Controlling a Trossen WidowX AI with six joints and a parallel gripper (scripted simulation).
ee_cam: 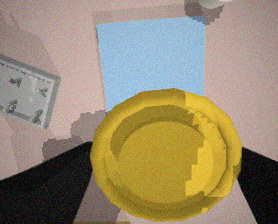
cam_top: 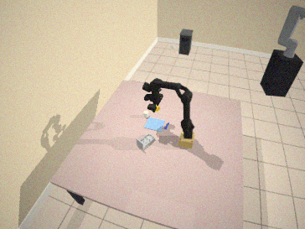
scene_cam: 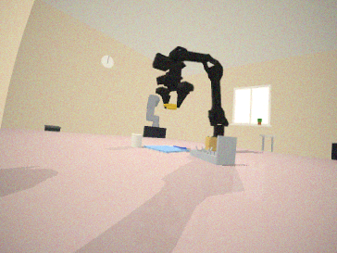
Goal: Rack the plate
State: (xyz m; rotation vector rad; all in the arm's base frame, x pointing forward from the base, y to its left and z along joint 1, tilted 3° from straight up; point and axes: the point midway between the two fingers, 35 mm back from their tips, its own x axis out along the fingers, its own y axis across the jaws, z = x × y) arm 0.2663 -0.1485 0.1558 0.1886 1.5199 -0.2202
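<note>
My gripper tip is 50 mm short of the grey dish rack, 200 mm to the right of it and 150 mm above it. Also, from my gripper tip: light blue mat 10 mm ahead, 170 mm below; blue spoon 100 mm behind, 20 mm to the left, 170 mm below; yellow plate 10 mm above.
</note>
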